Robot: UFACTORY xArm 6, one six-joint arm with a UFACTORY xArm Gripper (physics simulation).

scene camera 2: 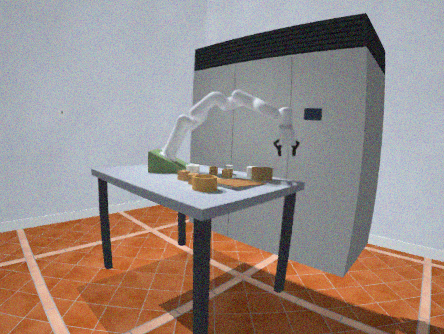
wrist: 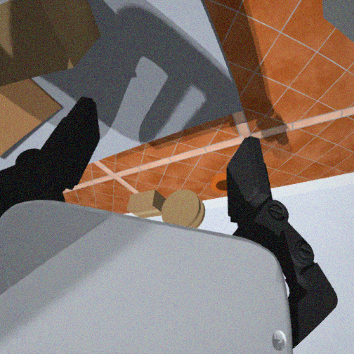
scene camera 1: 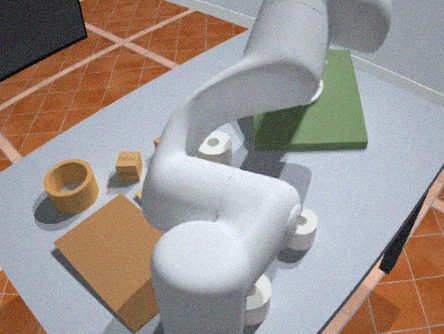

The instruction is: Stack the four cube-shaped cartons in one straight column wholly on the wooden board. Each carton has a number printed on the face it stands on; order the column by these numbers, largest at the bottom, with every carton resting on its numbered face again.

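Seen in the pictures: gripper, fingertip midpoint: (scene camera 2: 286, 156); arm's base, link origin: (scene camera 2: 167, 157).
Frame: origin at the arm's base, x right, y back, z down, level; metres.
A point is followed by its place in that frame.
My gripper (scene camera 2: 287, 147) @[x -0.427, y -0.667, z -0.061 m] (wrist: 168, 134) is open and empty, high above the table's far end in scene camera 2; the arm hides it in scene camera 1. The wooden board (scene camera 1: 107, 255) @[x -0.056, y -0.627, z 0.076 m] (scene camera 2: 242, 183) @[x -0.064, y -0.641, z 0.076 m] (wrist: 30, 107) lies flat on the table. A large brown carton (scene camera 2: 262, 173) @[x -0.272, y -0.607, z 0.044 m] (wrist: 45, 40) stands at the board's far side in scene camera 2. Smaller brown cartons (scene camera 2: 227, 173) @[x -0.149, y -0.439, z 0.059 m] (scene camera 2: 213, 170) @[x -0.149, y -0.312, z 0.058 m] (scene camera 2: 183, 175) @[x 0.121, y -0.372, z 0.060 m] stand apart behind and left of the board. In scene camera 1 a small carton (scene camera 1: 129, 167) @[x 0.092, y -0.467, z 0.044 m] stands beyond the board; the arm hides others. The numbered faces are hidden.
A round wooden ring (scene camera 1: 89, 192) @[x 0.098, y -0.574, z 0.051 m] (scene camera 2: 205, 185) @[x 0.187, y -0.643, z 0.059 m] stands near the board. White rolls (scene camera 1: 217, 150) @[x -0.027, y -0.305, z 0.020 m] (scene camera 1: 304, 232) @[x -0.301, y -0.330, z 0.034 m] (scene camera 1: 259, 302) @[x -0.350, y -0.499, z 0.023 m] stand upright around the arm's links in scene camera 1. The green base plate (scene camera 1: 345, 110) @[x -0.130, y 0.037, z 0.032 m] (scene camera 2: 162, 162) @[x 0.090, y -0.086, z 0.022 m] lies under the arm's base. A tall grey cabinet (scene camera 2: 330, 175) stands behind the table.
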